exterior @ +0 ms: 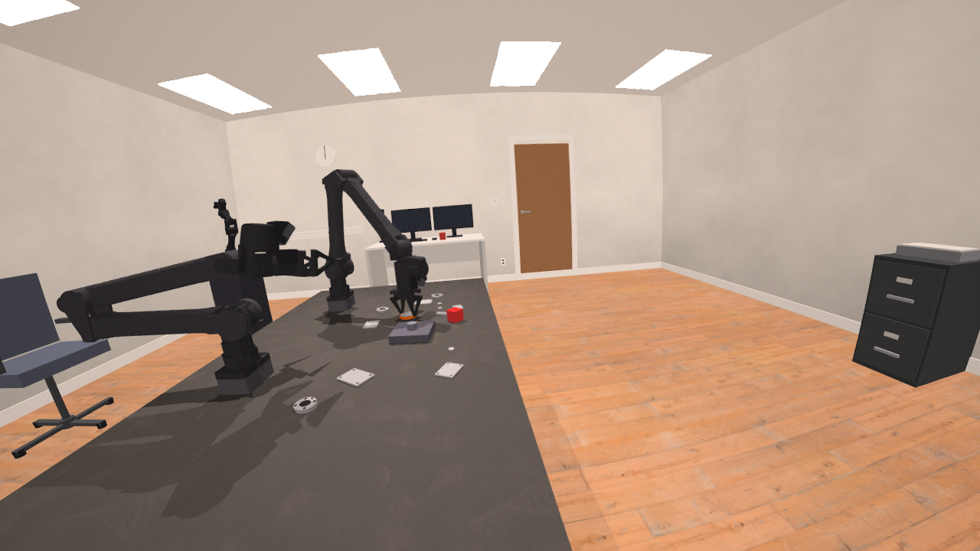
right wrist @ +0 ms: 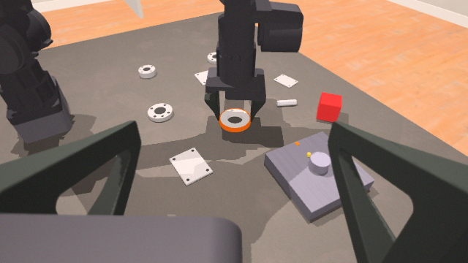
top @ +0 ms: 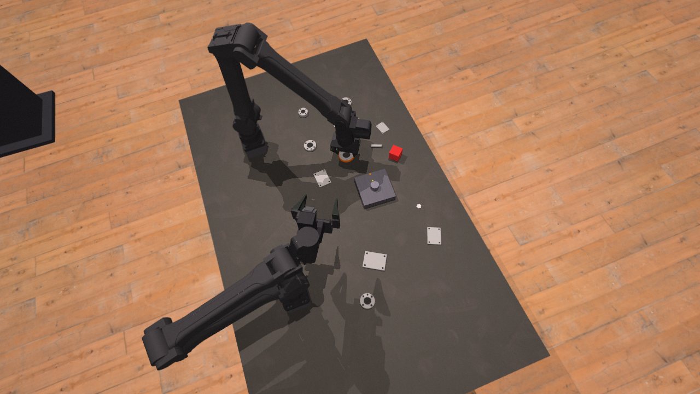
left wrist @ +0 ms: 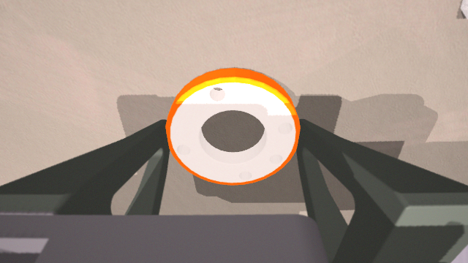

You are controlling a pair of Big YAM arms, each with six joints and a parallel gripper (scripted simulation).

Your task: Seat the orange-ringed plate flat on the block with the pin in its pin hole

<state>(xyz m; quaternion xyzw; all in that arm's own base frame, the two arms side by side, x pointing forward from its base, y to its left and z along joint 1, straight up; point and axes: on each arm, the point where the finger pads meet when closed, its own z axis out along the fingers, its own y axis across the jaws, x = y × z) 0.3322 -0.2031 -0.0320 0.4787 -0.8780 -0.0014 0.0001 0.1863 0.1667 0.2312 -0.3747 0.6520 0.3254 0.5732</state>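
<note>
Right now the grey block is 160 mm to the right of my left hand, 50 mm ahead of it and 10 mm above it. From my left hand the other things lie so: red cube 180 mm ahead, 70 mm to the right, 10 mm above; then orange-ringed plate 10 mm below; then small rod 130 mm ahead, 10 mm below.
</note>
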